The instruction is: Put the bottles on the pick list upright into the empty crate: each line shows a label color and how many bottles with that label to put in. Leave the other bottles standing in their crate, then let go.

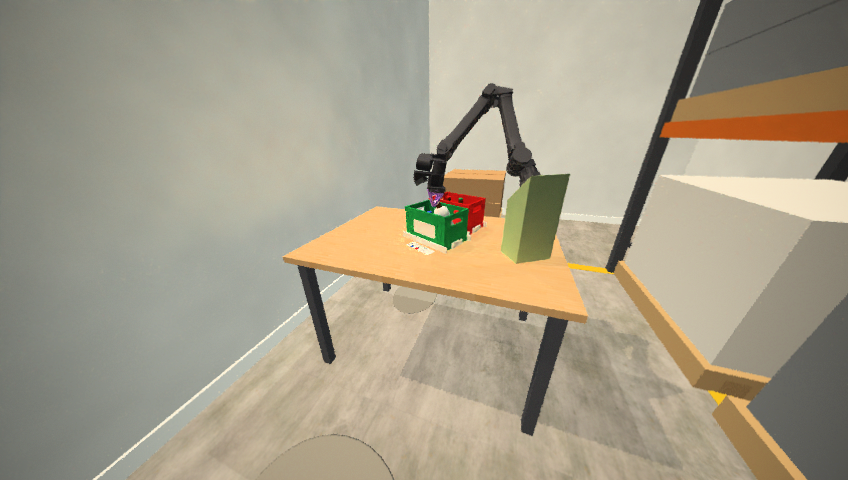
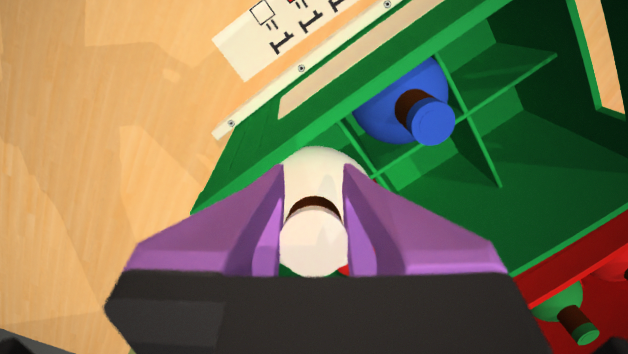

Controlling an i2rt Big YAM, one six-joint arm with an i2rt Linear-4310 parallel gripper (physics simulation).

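Seen in the pictures: gripper, fingertip midpoint: point(image 1: 433, 206) point(image 2: 313, 176); arm's base at its link origin: point(image 1: 533, 187).
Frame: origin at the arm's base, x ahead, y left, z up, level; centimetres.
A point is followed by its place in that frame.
My gripper point(image 1: 435, 201) @[x 41.9, y 3.8, z -10.2 cm] point(image 2: 313, 176) @[x 41.9, y 3.8, z -10.2 cm] is shut on the neck of a white bottle point(image 1: 441, 211) @[x 37.5, y 4.5, z -12.2 cm] point(image 2: 314, 241) @[x 40.6, y 3.2, z -7.9 cm]. The bottle's lower part is down inside the green crate point(image 1: 446, 236) @[x 34.3, y 6.5, z -23.7 cm] point(image 2: 327, 126) @[x 43.1, y 3.5, z -13.9 cm], by its corner compartment; its base is hidden. It looks slightly tilted. A blue bottle point(image 2: 432, 121) @[x 45.9, y -1.9, z -15.1 cm] stands in the neighbouring compartment along the labelled wall. Small bits of red show beside my right finger, mostly hidden. The red crate point(image 1: 476, 217) @[x 24.8, y -23.8, z -23.2 cm] point(image 2: 570, 262) @[x 42.5, y -20.5, z -15.1 cm] holds a green bottle point(image 2: 586, 333) @[x 36.6, y -32.2, z -15.1 cm] and a partly visible red bottle point(image 2: 611, 269) @[x 43.0, y -34.1, z -19.2 cm].
The pick list point(image 1: 420, 248) @[x 47.1, y 8.1, z -31.2 cm] point(image 2: 245, 56) @[x 41.5, y 9.8, z -31.2 cm] lies on the table point(image 1: 357, 249) @[x 76.8, y 18.6, z -31.4 cm] beside the green crate's labelled wall; a white square line reads 1. The red crate adjoins the green one. A cardboard box point(image 1: 482, 184) stands behind, and a tall green block point(image 1: 532, 220) @[x -1.2, y 6.8, z -11.8 cm] to the right.
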